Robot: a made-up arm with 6 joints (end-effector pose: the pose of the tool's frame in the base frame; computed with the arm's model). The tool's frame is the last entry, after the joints.
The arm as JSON. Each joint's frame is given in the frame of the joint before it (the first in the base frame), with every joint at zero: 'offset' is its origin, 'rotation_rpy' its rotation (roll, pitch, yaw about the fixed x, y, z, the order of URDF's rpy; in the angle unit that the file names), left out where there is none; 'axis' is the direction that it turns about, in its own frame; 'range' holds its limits. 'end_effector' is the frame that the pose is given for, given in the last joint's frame.
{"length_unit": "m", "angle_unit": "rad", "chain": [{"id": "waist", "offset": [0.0, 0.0, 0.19], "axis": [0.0, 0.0, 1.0], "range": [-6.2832, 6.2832]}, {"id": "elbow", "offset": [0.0, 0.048, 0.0], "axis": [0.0, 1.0, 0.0], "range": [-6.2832, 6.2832]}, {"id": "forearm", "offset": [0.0, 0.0, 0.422], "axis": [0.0, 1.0, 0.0], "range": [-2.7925, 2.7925]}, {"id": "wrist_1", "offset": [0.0, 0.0, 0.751], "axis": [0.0, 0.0, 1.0], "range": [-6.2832, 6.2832]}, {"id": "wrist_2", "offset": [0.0, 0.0, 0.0], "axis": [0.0, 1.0, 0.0], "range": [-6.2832, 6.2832]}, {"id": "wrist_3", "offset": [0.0, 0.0, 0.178], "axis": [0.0, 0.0, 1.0], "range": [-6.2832, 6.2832]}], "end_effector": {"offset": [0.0, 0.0, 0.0]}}
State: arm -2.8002 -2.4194 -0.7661 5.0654 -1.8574 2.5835
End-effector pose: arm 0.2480 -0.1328 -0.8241 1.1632 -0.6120 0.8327
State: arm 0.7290 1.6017 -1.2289 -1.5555 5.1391 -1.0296
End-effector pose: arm 0.3970 0.6362 0.9459 -0.2372 -1.2703 -1.4103
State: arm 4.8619 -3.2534 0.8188 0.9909 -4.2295 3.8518
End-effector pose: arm 0.1104 0.4745 -0.6814 0.5722 0.7615 1.6526
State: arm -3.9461 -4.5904 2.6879 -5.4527 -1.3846 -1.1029
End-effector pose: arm 0.2554 -0.1483 -0.2282 -2.4610 -0.0898 -0.7496
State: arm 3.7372 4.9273 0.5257 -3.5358 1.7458 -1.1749
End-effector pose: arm 0.9363 0.4952 0.6464 -1.8723 1.8419 -0.6846
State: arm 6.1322 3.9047 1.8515 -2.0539 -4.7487 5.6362
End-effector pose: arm -0.7521 0.0036 0.4982 1.7733 1.1518 -1.5860
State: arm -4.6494 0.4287 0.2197 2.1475 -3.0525 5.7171
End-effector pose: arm -0.0679 0.5255 1.0259 2.0995 1.4842 -0.3269
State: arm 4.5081 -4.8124 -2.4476 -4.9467 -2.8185 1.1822
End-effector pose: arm 0.0074 0.0699 0.5471 2.0171 1.6245 -1.2548
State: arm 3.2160 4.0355 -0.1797 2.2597 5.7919 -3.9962
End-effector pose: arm 0.9601 0.0884 -0.7254 1.3036 1.9524 1.2490
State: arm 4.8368 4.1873 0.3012 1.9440 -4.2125 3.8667
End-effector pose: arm 0.0677 1.0178 -0.2249 1.7628 0.7144 1.0269
